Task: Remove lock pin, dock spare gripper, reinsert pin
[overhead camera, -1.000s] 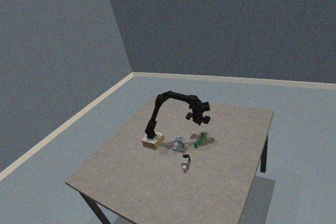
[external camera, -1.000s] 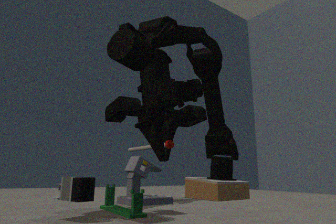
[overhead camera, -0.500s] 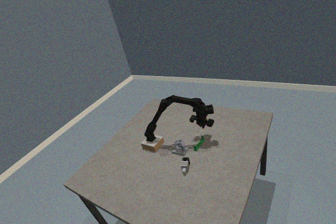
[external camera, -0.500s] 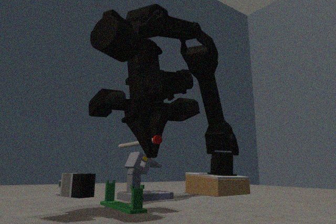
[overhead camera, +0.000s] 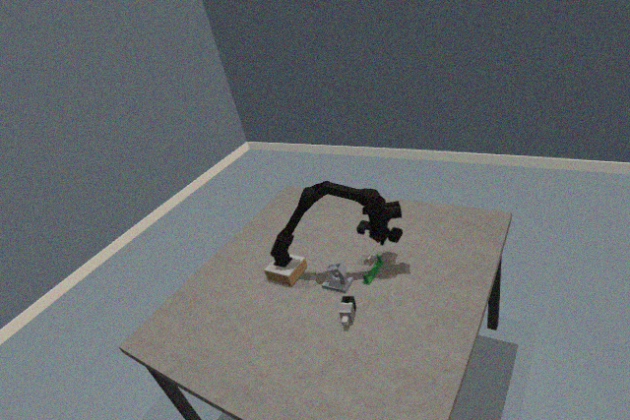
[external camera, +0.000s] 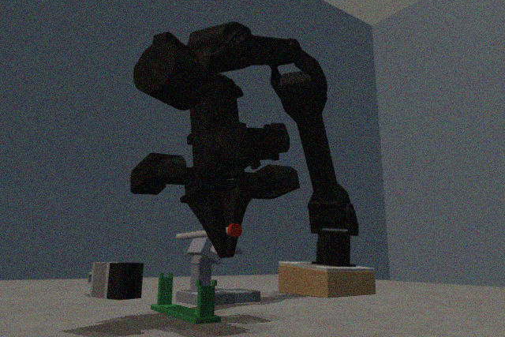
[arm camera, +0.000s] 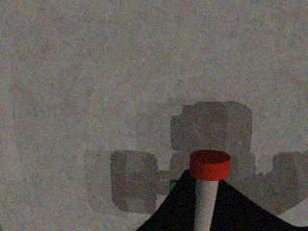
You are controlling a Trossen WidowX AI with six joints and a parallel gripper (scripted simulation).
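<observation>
Right now the green pin rest is 10 mm behind my gripper tip, 100 mm to the right of it and 50 mm below it. The rest, counted from my gripper tip: spare gripper 360 mm to the right, 40 mm below; grey mount 120 mm behind, 200 mm to the right, 20 mm below.
</observation>
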